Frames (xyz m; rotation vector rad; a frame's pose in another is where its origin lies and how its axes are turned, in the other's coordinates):
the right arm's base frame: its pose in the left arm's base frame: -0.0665 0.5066 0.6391 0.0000 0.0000 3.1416
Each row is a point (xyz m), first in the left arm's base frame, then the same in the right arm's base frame.
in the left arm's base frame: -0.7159 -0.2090 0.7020
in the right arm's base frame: 0.6494 0.7156 0.0629
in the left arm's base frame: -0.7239 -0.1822 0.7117
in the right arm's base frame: 0.6574 0.6888 0.0726
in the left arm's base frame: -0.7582 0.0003 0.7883
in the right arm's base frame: 0.6917 0.5063 0.1492
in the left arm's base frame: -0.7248 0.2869 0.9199
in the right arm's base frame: 0.6583 0.2197 0.2808
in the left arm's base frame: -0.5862 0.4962 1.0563
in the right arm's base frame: 0.5197 0.0104 0.4172
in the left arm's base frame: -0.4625 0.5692 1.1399
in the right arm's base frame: 0.3960 -0.0626 0.5008
